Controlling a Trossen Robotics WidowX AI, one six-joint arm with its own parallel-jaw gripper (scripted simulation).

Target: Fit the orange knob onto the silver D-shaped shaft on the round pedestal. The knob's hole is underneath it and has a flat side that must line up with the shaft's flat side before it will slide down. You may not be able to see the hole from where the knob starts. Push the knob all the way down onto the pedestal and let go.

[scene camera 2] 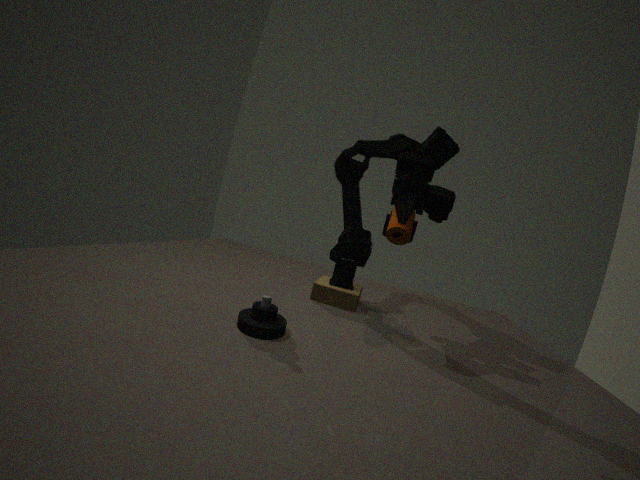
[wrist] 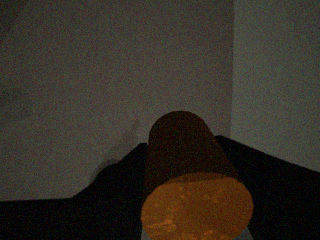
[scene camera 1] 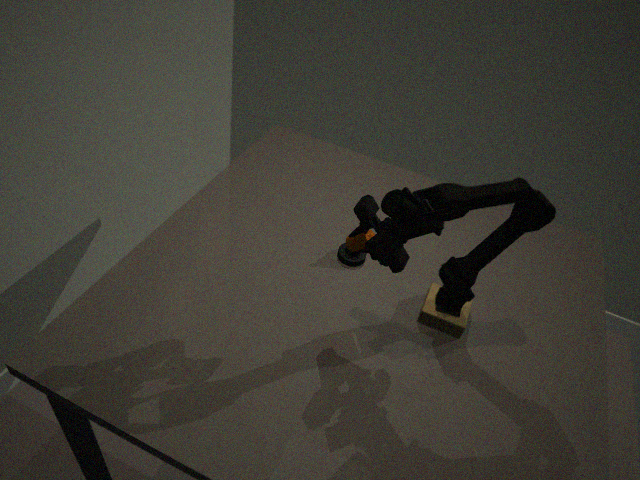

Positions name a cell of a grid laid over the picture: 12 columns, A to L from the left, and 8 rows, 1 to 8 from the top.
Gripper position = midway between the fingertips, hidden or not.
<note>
My gripper (scene camera 2: H4) holds an orange knob.
My gripper is seen too in the wrist view (wrist: G5) and in scene camera 1 (scene camera 1: G5).
</note>
